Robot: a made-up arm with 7 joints. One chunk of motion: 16 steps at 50 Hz.
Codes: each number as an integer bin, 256 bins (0 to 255) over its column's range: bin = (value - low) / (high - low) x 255, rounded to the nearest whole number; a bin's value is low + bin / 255 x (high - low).
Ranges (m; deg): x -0.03..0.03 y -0.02..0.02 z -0.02..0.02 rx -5..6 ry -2..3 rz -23..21
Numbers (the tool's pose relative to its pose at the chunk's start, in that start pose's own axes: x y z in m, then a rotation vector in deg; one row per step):
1: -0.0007 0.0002 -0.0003 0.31 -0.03 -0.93
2: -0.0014 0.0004 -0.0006 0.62 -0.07 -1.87
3: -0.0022 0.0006 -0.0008 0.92 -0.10 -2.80
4: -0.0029 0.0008 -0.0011 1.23 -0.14 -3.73
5: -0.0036 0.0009 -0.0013 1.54 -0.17 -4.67
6: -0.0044 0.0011 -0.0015 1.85 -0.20 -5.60
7: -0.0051 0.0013 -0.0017 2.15 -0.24 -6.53
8: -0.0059 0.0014 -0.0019 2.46 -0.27 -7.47
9: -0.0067 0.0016 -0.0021 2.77 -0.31 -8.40
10: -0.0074 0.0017 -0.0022 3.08 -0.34 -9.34
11: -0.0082 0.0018 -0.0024 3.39 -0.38 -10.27
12: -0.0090 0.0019 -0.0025 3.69 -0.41 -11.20
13: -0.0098 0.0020 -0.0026 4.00 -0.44 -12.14
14: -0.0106 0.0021 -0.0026 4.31 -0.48 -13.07
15: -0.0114 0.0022 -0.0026 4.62 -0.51 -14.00
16: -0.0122 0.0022 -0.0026 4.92 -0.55 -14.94
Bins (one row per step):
1: 125 129 126 123 100 128
2: 122 130 124 130 98 122
3: 118 131 122 137 97 117
4: 115 133 120 144 95 112
5: 112 133 119 152 93 106
6: 109 135 118 159 92 101
7: 106 136 117 166 90 95
8: 102 136 115 173 88 90
9: 99 138 114 180 86 85
10: 96 138 113 187 85 79
11: 93 139 112 194 83 74
12: 89 140 112 201 81 68
13: 86 140 111 209 80 63
14: 82 141 111 216 78 58
15: 79 142 111 223 76 52
16: 76 142 111 230 74 47

